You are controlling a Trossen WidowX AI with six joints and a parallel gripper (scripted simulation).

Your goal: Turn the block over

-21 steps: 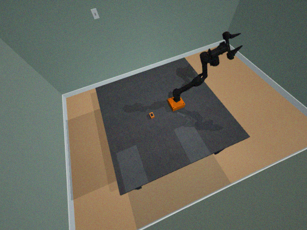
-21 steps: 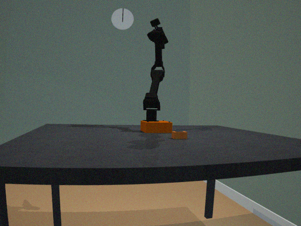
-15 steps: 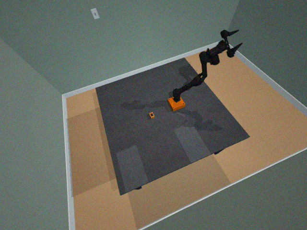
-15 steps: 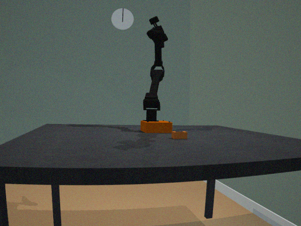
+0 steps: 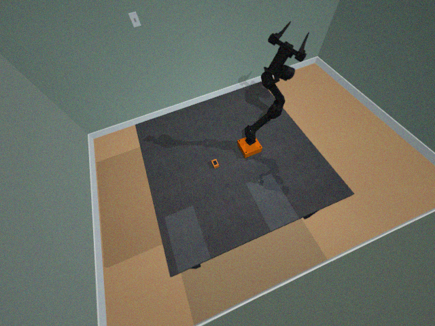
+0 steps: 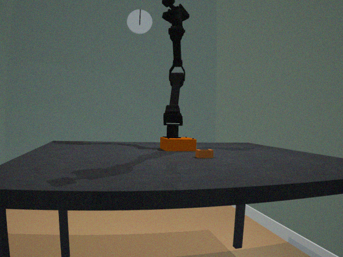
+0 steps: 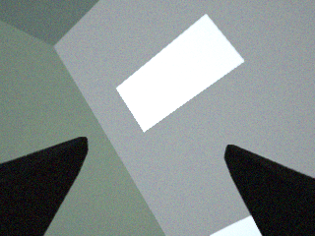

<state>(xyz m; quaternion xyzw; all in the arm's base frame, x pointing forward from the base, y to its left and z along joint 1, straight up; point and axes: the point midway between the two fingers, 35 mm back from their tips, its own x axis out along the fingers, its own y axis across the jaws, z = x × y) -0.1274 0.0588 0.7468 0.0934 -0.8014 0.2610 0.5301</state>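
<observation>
Now: the orange block 47 cm ahead of my gripper tip, 8 cm to the right of it and 81 cm below it.
</observation>
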